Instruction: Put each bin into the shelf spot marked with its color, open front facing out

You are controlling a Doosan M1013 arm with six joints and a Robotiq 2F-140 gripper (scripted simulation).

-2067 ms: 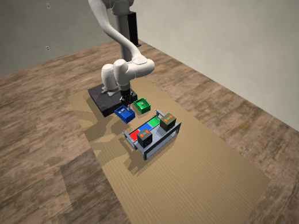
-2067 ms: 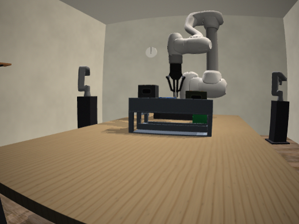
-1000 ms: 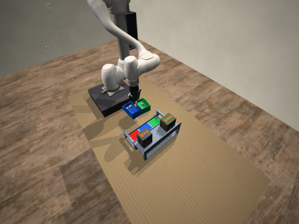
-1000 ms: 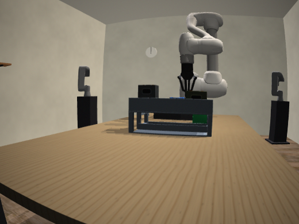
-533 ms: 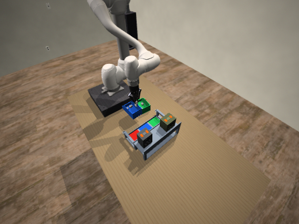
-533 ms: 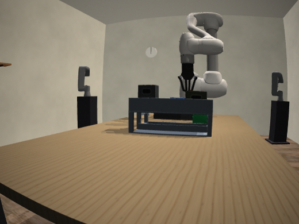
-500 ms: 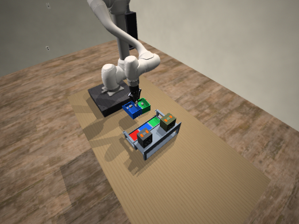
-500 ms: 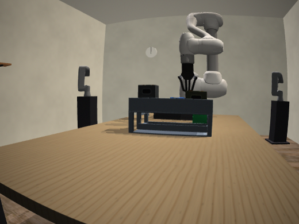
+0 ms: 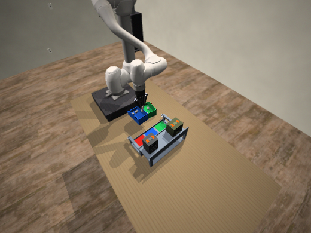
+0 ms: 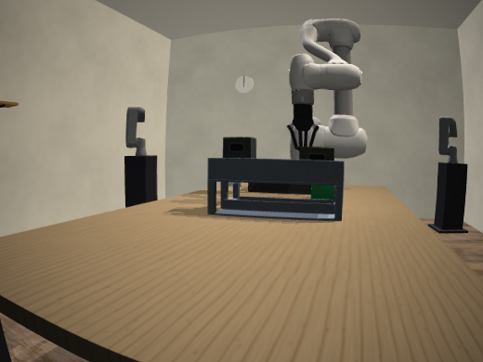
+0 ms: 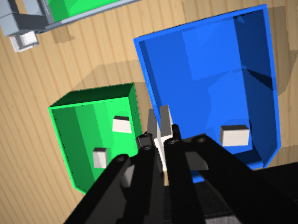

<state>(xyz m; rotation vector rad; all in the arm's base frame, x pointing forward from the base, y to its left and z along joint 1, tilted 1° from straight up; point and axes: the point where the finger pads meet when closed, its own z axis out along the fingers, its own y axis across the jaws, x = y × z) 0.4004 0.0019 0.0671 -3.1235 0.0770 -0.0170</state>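
The blue bin is 5 cm to the right of my hand, 4 cm below it and 1 cm behind it. The rest, counted from my hand: olive box: 32 cm ahead, 5 cm to the left; black box: 31 cm ahead, 18 cm to the right, 1 cm above; green bin: 12 cm below, 10 cm to the left, 5 cm behind.
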